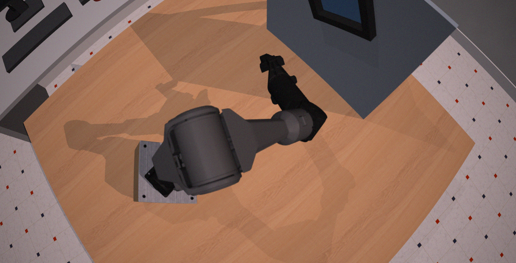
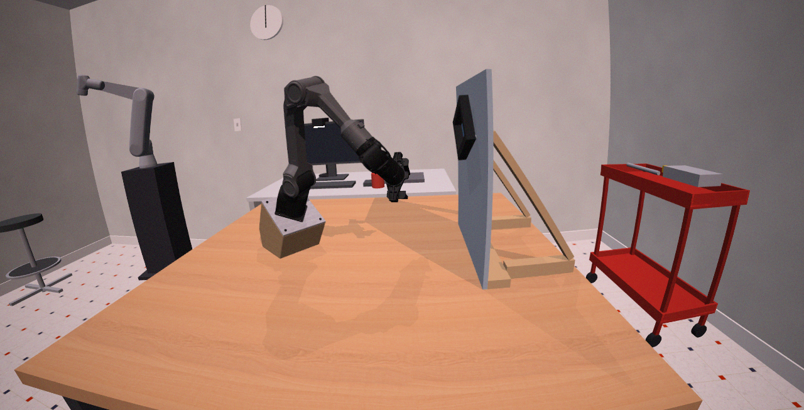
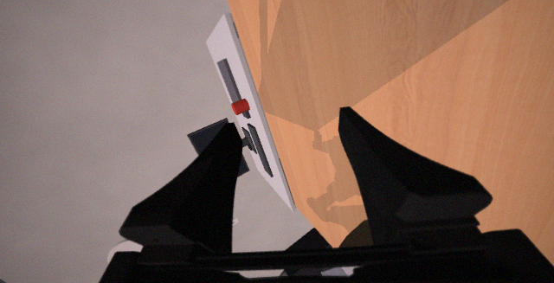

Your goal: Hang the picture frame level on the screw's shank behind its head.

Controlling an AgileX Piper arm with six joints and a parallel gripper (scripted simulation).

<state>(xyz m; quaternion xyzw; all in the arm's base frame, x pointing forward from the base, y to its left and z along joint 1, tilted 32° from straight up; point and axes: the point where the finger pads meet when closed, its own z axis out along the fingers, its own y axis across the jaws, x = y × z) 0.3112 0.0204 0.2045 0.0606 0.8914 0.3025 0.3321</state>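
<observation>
The picture frame lies 170 mm above my hand, 160 mm ahead of it and 80 mm to the right of it. The rest, counted from my hand: wall panel: 190 mm ahead, 70 mm to the right, 50 mm above.
</observation>
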